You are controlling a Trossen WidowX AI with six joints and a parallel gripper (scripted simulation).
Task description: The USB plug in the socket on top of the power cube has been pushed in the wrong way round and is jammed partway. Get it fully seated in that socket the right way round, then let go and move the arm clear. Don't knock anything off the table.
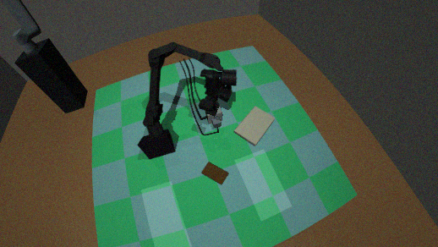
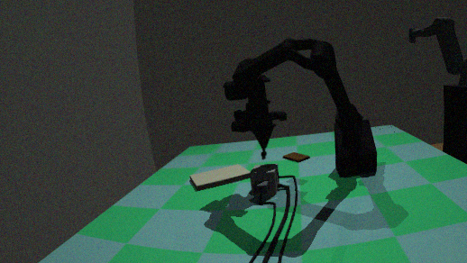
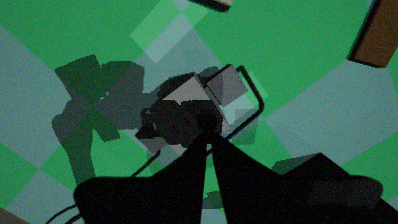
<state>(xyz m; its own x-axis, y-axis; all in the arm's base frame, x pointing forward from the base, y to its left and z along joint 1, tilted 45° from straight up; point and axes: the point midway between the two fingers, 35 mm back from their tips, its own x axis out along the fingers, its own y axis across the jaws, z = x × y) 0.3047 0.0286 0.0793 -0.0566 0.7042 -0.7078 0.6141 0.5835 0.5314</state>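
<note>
Now: gripper tip 20 mm above the USB plug. The rest, counted from my gripper tip: small brown block 290 mm to the right, 130 mm below, 80 mm behind.
</note>
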